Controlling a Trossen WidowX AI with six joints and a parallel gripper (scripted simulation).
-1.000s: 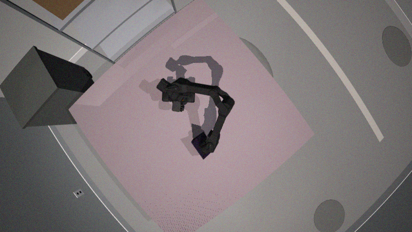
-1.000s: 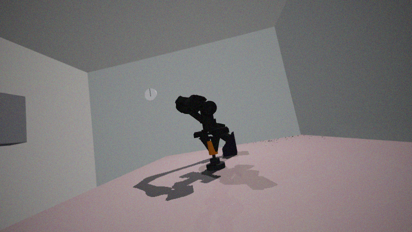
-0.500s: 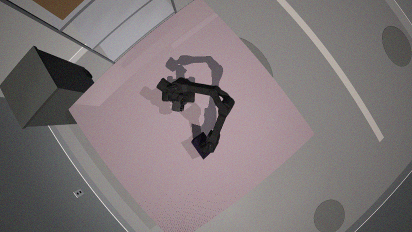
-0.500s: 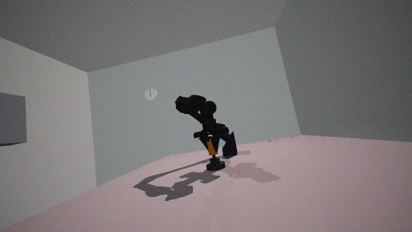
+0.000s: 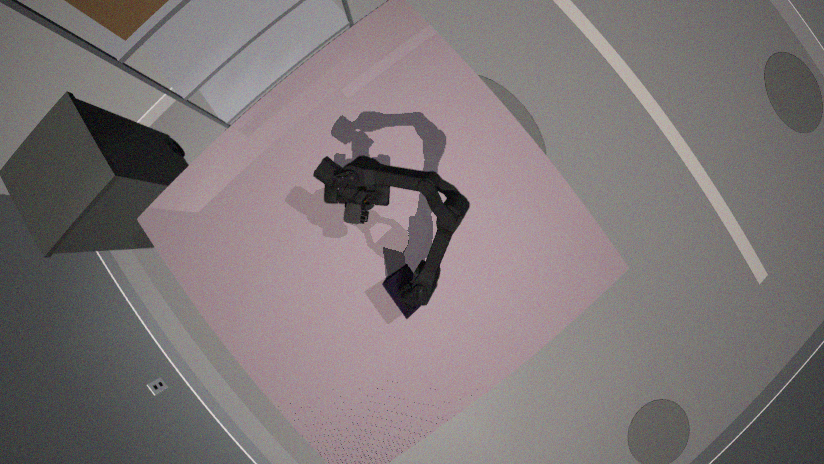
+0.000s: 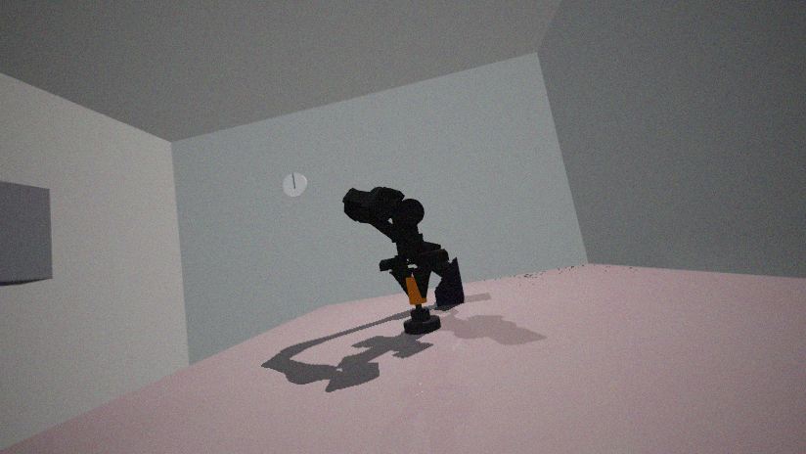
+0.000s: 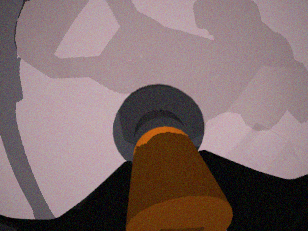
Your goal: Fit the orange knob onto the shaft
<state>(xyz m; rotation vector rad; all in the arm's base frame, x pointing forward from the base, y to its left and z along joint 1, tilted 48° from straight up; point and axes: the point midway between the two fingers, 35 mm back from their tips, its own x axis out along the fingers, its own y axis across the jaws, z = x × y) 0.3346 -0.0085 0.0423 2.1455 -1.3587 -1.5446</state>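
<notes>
Right now the orange knob is 20 mm above my gripper tip. The rest, counted from my gripper tip: round pedestal 40 mm below.
</notes>
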